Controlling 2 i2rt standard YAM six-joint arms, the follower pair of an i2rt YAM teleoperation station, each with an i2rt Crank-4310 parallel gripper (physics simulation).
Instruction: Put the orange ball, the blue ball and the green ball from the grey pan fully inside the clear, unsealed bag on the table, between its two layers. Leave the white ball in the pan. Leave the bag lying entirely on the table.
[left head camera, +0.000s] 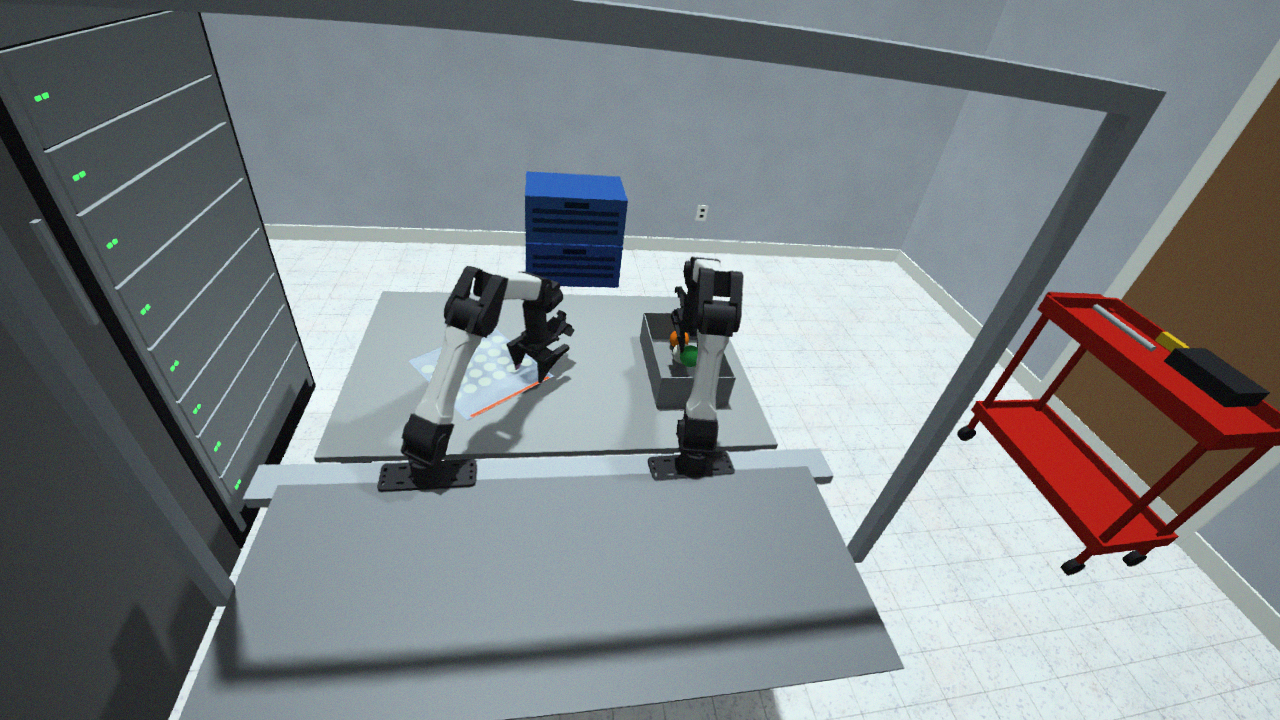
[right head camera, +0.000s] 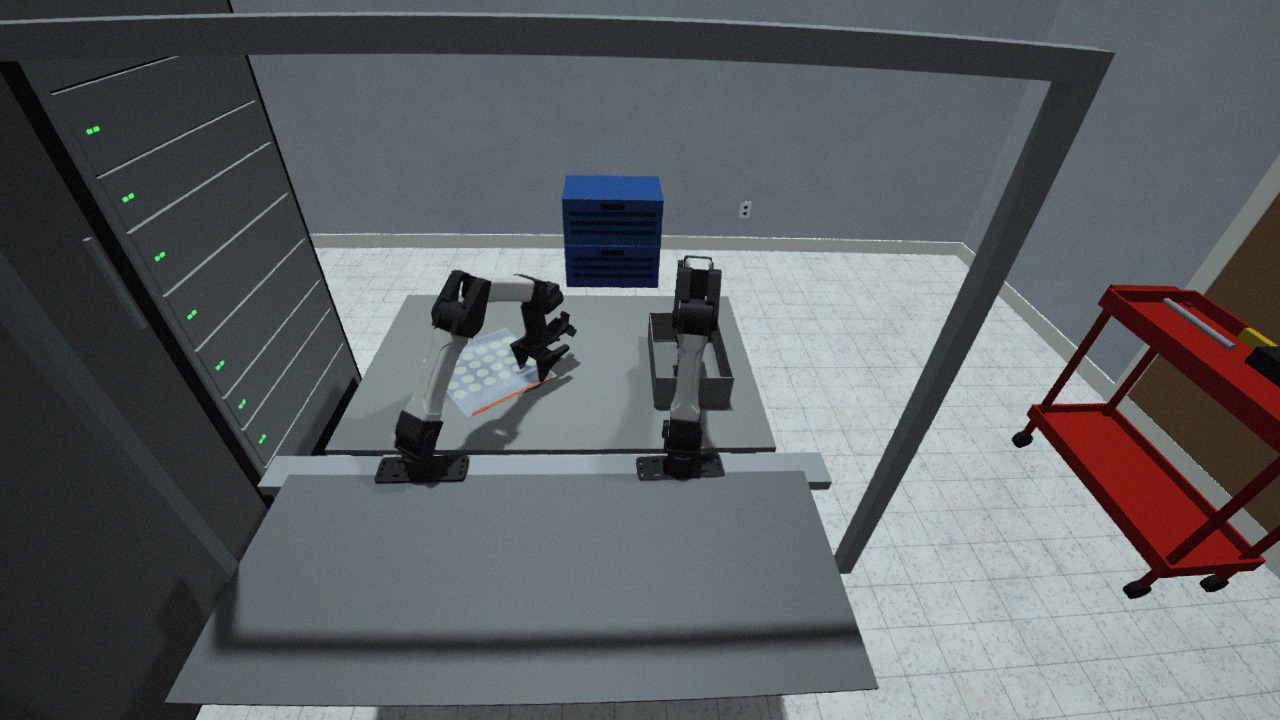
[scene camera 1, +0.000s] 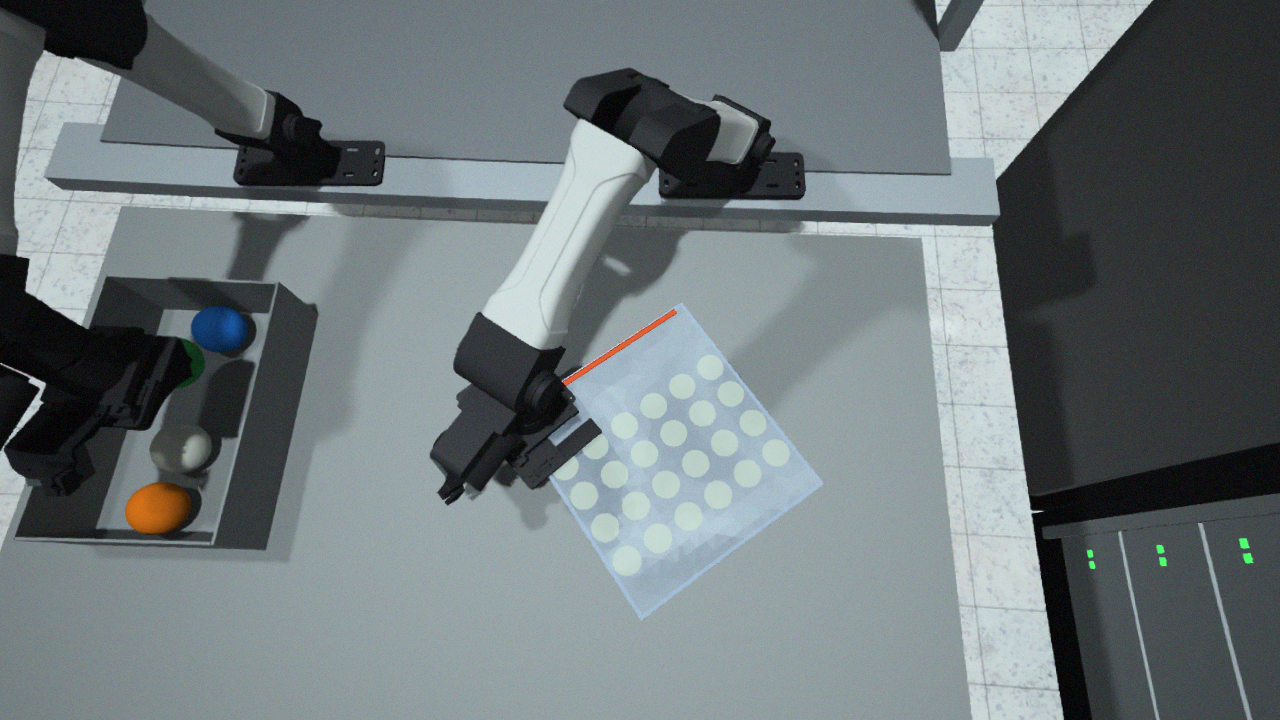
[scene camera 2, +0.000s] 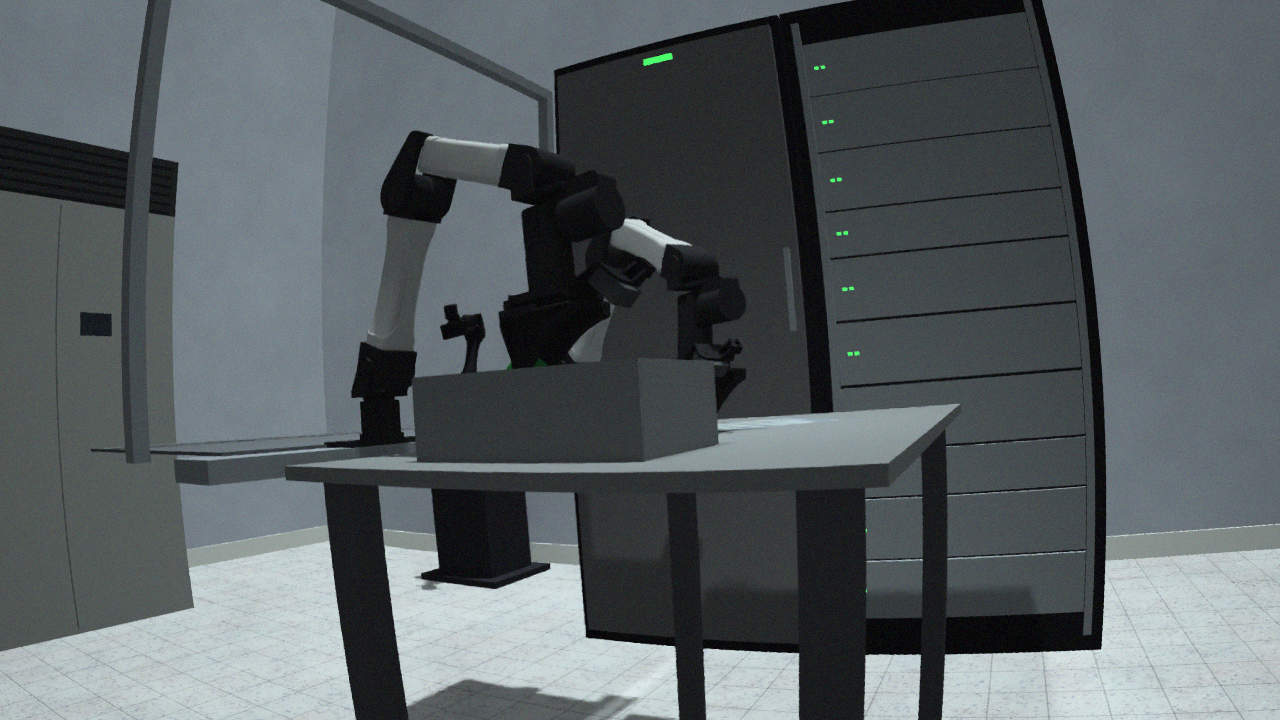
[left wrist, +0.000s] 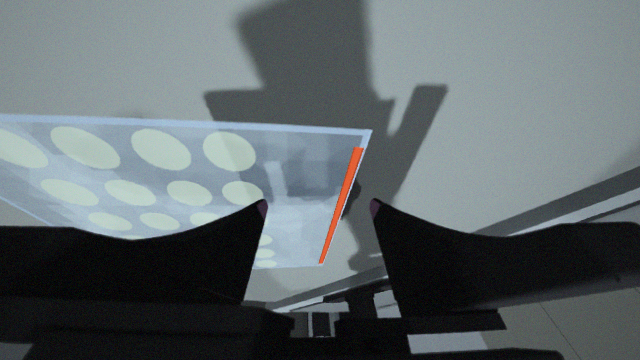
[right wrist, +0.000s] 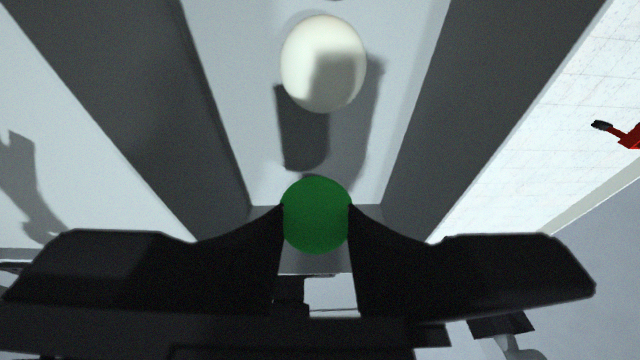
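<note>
The clear bag lies flat, printed with pale dots, an orange strip along one edge. My left gripper is open and empty above the bag's strip-side corner, fingertips on either side of the strip in the left wrist view. My right gripper is shut on the green ball, near rim height over the grey pan. In the pan lie the blue ball, white ball and orange ball.
The pan stands on the grey table, left of the bag in scene camera 1. Its upright walls surround the balls. The left arm reaches between pan and bag. A red cart and blue cabinet stand beyond the table.
</note>
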